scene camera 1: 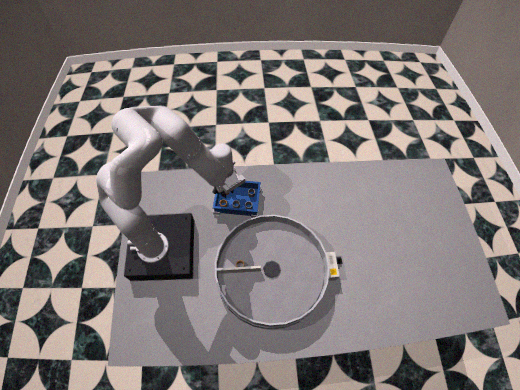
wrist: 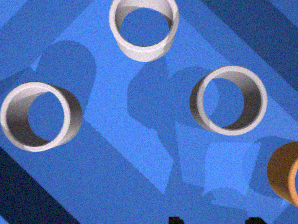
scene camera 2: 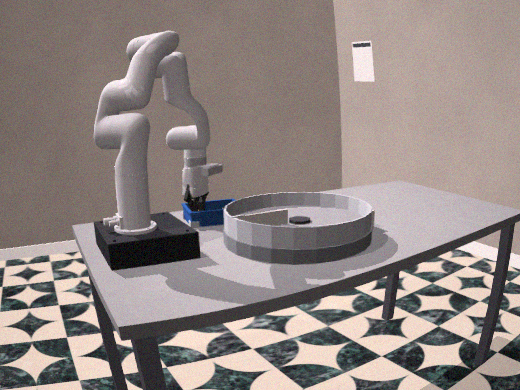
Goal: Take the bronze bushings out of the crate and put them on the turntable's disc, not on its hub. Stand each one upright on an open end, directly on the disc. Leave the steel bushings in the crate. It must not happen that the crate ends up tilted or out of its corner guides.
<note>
In view: the gripper (scene camera 2: 197,216), a blue crate (scene camera 1: 240,193) and a steel bushing (wrist: 254,93).
The blue crate is seen too in the wrist view (wrist: 139,147) and in scene camera 2 (scene camera 2: 213,215).
</note>
